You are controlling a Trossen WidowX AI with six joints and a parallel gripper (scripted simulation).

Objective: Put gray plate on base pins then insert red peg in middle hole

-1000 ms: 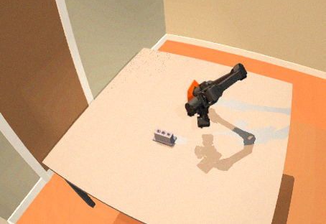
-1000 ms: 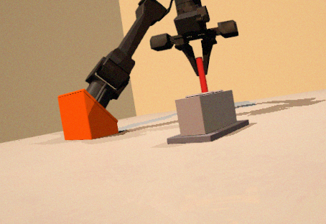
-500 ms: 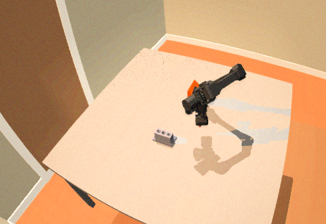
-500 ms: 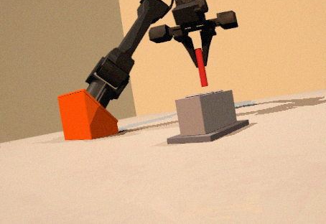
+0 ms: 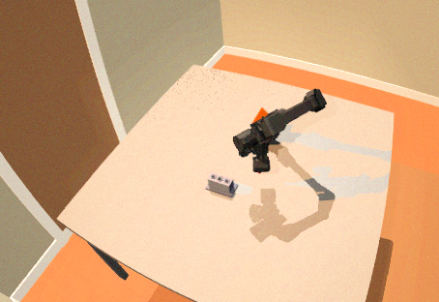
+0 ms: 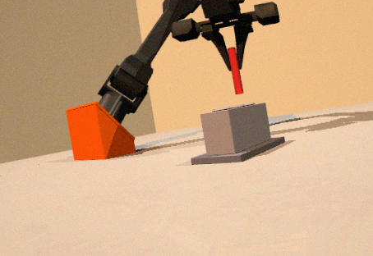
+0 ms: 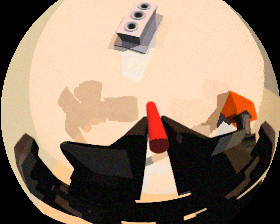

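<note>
The gray plate lies 60 mm ahead of my gripper tip, 150 mm to the right of it and 70 mm below it. Round my gripper tip: gray base 60 mm ahead, 150 mm to the right, 110 mm below; then red peg right at my gripper tip.
</note>
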